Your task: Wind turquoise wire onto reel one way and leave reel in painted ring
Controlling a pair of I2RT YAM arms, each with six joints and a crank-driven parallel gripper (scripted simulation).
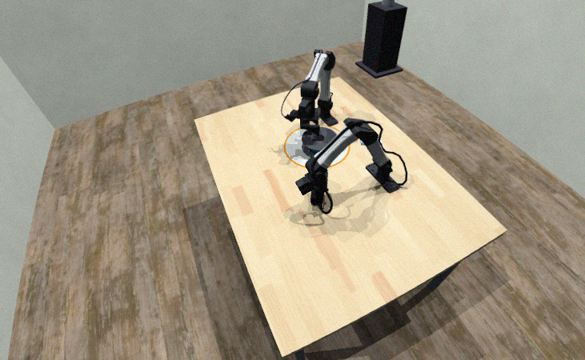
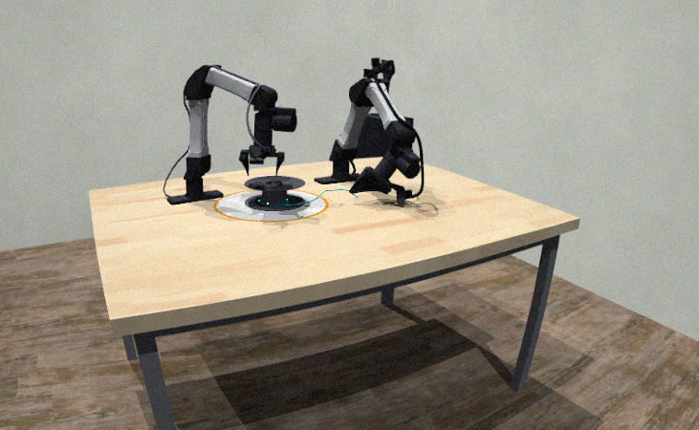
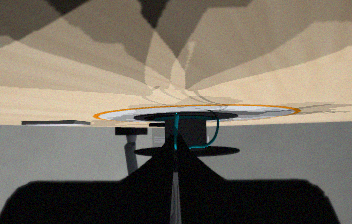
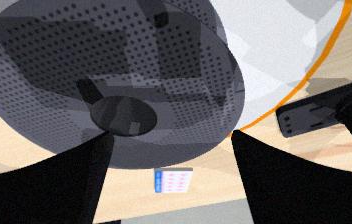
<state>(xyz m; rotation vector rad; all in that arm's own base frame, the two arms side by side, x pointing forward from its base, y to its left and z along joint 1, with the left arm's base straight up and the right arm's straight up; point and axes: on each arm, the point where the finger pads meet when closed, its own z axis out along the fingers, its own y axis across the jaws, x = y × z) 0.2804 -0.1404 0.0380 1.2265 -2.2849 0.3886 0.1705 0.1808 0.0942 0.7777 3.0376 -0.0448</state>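
Note:
Right now the dark reel is 1 cm ahead of my right hand, 4 cm to the left of it and 6 cm below it. Also, from my right hand: orange painted ring (1 cm ahead, 2 cm to the left, 9 cm below); card (27 cm behind, 14 cm to the left, 9 cm below).

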